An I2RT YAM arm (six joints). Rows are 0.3 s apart.
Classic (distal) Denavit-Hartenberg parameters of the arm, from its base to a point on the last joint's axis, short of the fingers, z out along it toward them. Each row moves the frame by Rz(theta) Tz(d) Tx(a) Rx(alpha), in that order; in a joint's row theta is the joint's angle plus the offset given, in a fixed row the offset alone. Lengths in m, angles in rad.
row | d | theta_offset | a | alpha
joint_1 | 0.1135 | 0 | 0.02 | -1.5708
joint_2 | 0 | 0 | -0.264 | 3.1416
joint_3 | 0 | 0.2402 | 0.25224 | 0
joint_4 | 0 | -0.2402 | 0.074 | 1.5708
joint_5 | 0 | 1.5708 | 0 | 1.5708
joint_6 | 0.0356 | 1.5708 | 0 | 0
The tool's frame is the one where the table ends.
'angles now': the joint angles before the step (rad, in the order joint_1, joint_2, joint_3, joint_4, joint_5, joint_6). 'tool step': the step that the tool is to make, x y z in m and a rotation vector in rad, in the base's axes. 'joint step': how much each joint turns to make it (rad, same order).
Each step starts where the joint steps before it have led.
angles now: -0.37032, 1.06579, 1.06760, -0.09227, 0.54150, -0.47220
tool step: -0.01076, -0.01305, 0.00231, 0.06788, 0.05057, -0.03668
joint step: -0.07324, 0.00203, 0.05121, -0.14366, -0.04197, 0.04253
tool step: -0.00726, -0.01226, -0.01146, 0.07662, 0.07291, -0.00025
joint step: -0.06993, 0.00689, 0.00320, -0.10482, -0.07577, 0.01894
